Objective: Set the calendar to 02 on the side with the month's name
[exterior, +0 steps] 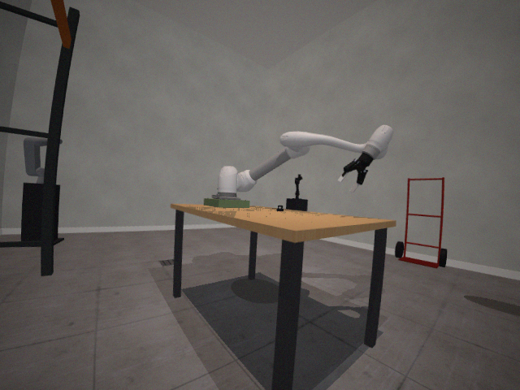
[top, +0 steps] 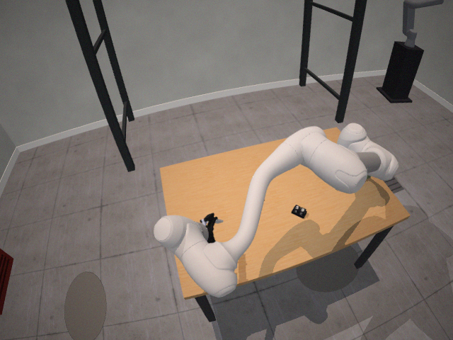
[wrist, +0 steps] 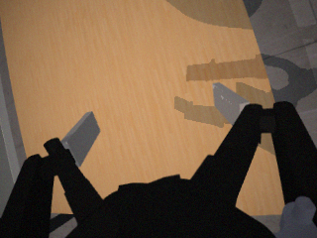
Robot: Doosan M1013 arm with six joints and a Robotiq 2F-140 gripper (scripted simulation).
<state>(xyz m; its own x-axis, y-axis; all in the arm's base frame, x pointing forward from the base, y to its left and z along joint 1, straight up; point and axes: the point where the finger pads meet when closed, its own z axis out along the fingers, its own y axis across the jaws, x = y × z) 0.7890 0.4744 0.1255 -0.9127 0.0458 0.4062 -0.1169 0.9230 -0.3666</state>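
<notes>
The black number cube lies 40 cm behind my hand, 21 cm to the right of it and 16 cm below it.
</notes>
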